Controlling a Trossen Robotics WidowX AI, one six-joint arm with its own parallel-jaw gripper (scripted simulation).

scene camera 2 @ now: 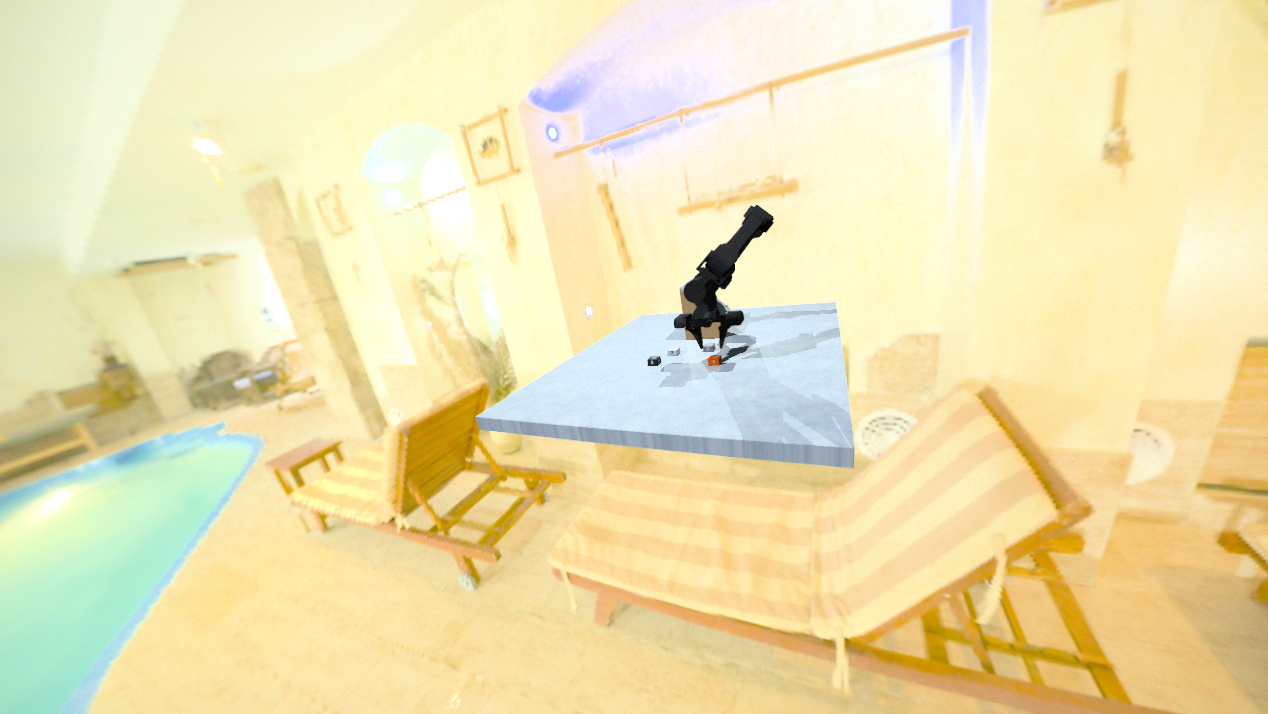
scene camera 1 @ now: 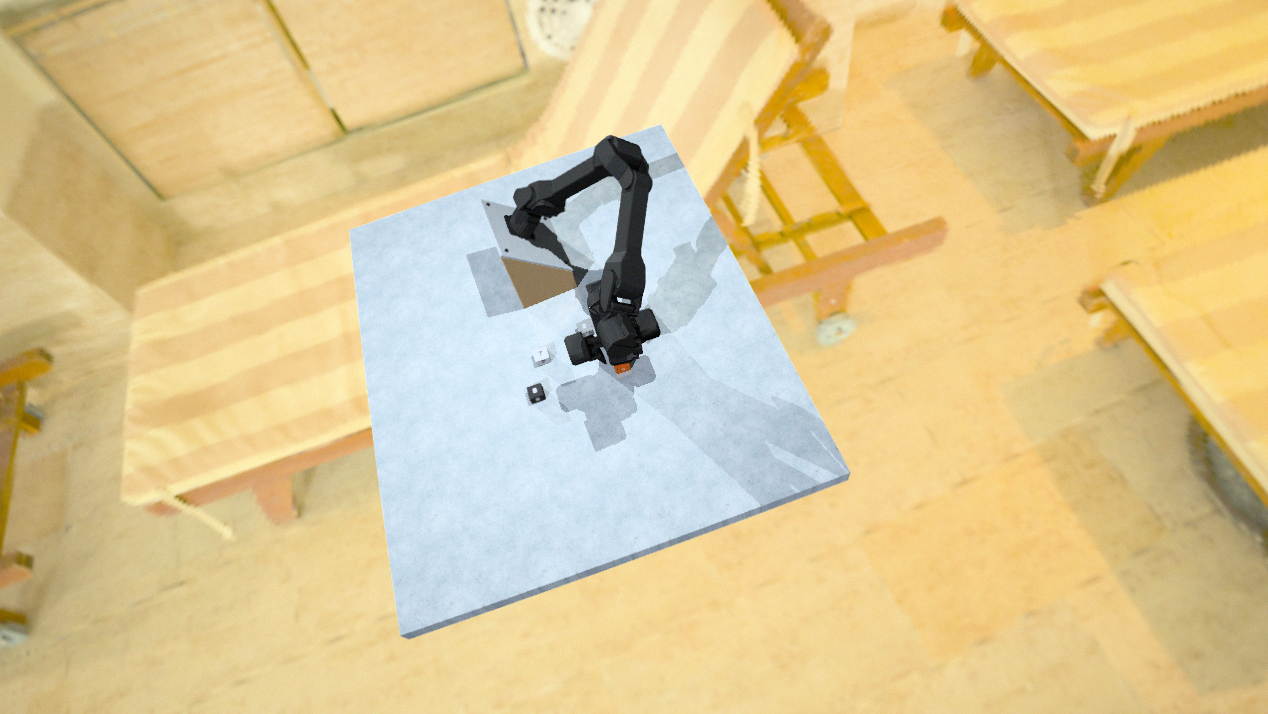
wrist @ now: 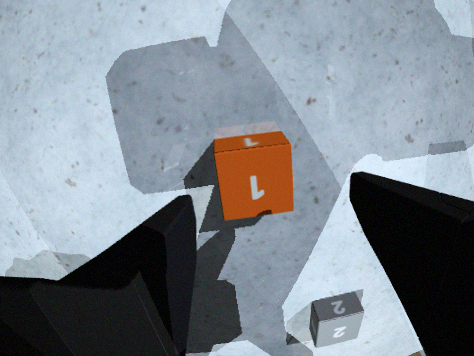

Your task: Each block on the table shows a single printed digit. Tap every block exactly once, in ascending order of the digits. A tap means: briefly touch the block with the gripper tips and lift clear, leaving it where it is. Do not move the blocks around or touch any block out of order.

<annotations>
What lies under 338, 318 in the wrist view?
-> A grey block.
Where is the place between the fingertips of my gripper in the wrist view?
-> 274, 196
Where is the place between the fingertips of my gripper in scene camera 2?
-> At 711, 348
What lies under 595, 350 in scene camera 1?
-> My gripper.
</annotations>
